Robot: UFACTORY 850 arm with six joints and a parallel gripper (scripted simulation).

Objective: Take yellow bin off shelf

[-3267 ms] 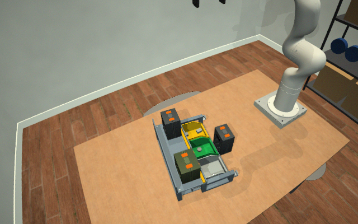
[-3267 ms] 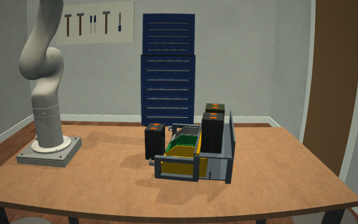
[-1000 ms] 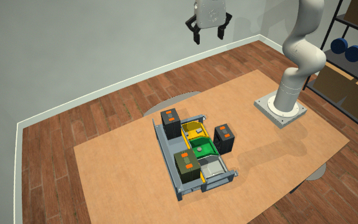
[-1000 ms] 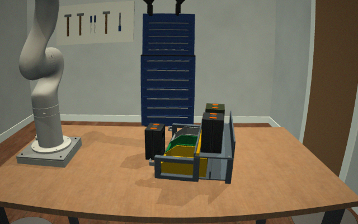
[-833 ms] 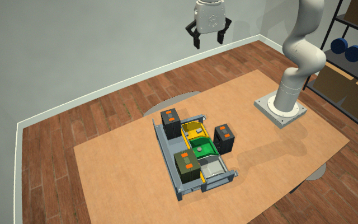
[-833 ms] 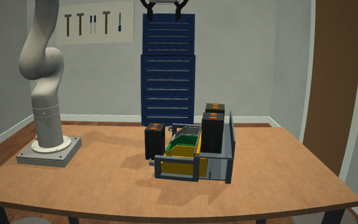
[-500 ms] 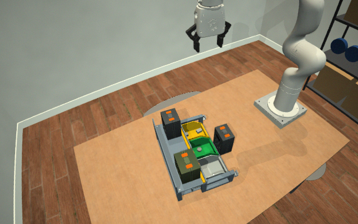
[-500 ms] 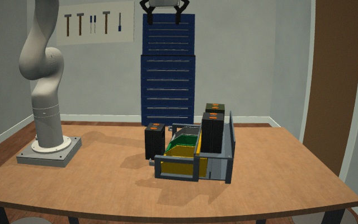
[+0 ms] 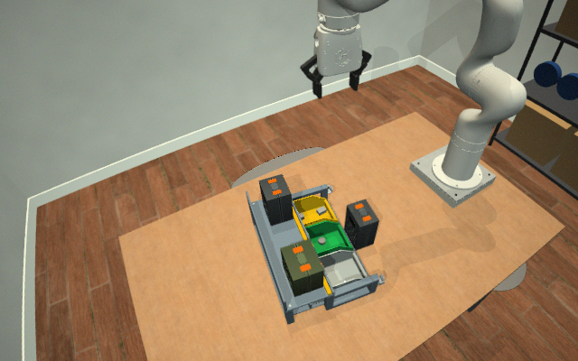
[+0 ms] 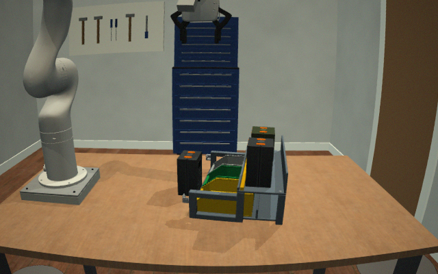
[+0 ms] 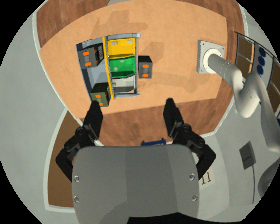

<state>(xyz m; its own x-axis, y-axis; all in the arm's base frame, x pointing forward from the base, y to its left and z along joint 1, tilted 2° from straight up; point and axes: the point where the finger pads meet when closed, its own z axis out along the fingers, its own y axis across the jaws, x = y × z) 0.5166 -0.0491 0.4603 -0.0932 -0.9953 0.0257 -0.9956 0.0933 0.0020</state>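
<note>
Right now the yellow bin is 8 cm ahead of my hand, 1 cm to the right of it and 46 cm below it. Also, from my hand: grey bin 10 cm ahead, 22 cm to the left, 46 cm below; then olive box 20 cm ahead, 21 cm to the left, 35 cm below; then green bin 9 cm ahead, 10 cm to the left, 46 cm below.
</note>
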